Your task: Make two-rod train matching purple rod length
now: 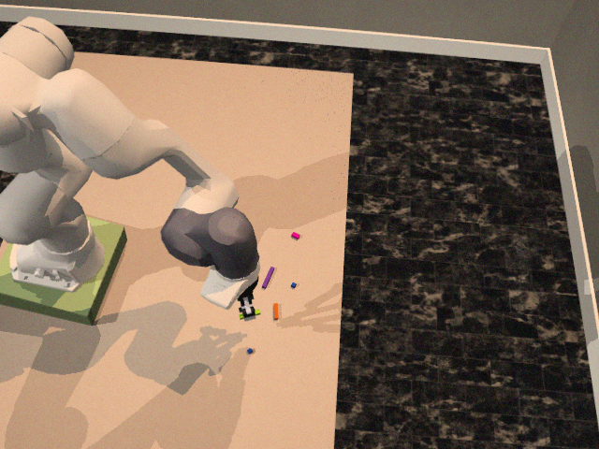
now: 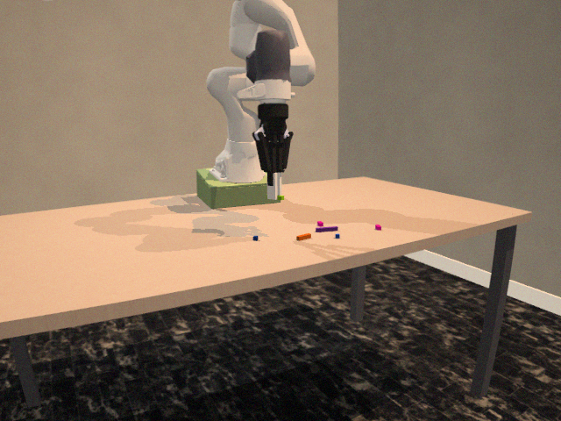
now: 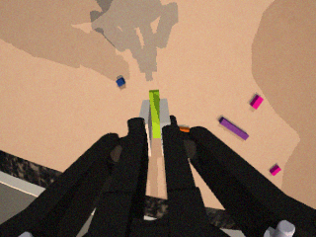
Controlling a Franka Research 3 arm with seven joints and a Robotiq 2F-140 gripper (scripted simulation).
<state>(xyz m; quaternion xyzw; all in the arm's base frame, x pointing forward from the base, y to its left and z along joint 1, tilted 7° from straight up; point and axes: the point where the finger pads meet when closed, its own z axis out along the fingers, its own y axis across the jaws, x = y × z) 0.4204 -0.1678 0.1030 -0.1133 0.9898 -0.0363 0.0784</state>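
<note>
Now: the orange rod 130 mm below my hand, 60 mm ahead of it and 40 mm to the left of it. Round my hand: purple rod 140 mm to the left, 130 mm below, 50 mm ahead; then lime rod 30 mm below.
</note>
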